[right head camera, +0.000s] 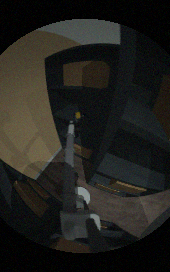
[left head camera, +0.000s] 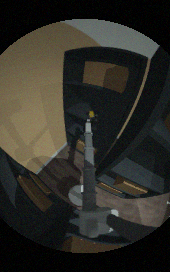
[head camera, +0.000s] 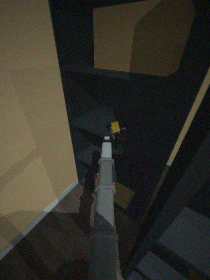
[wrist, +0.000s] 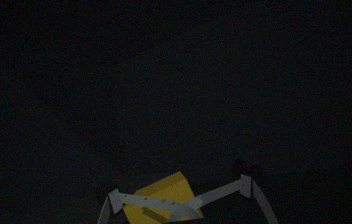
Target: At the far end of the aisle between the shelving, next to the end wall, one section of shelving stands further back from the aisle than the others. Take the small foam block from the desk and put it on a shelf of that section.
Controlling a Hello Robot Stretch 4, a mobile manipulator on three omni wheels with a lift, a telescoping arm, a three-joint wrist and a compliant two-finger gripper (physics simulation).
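Frame: origin at the robot's base, x ahead, y left, z up, level; millimetres.
Seen in the pictures: gripper, fingertip midpoint: [right head camera: 79, 113] [left head camera: 92, 112] [head camera: 117, 124] [wrist: 179, 180]; robot's base, link origin: [right head camera: 78, 196] [left head camera: 79, 194].
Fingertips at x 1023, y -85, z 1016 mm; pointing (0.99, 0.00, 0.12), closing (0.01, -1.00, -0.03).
Observation:
Offsets run from my fingertips to a thing's top centre. Level surfaces: height alone.
The small yellow foam block @[dx -7, dy +18, dz +8 mm] [head camera: 115, 127] [left head camera: 91, 114] [right head camera: 78, 115] [wrist: 175, 190] is between the spread fingers at the bottom of the wrist view, nearer the left finger and turned at an angle. My gripper [head camera: 118, 130] [wrist: 179, 180] is open at the end of the extended arm, inside the dark shelving section beside the end wall. A gap shows between the block and the right finger. The section's shelf board @[dz -53 mm] [head camera: 95, 120] shows left of the gripper in the head camera view. It is too dark to tell what surface is under the block.
A large cardboard box @[dx -8, dy -81, dz +675 mm] [head camera: 117, 40] [left head camera: 102, 75] [right head camera: 85, 74] stands on the shelf above. The tan end wall [head camera: 30, 100] [left head camera: 35, 85] is on the left. A dark shelving upright [head camera: 165, 200] is close on the right. Another brown box @[dx +12, dy -50, dz -697 mm] [head camera: 124, 196] is low down beyond the arm [head camera: 105, 200].

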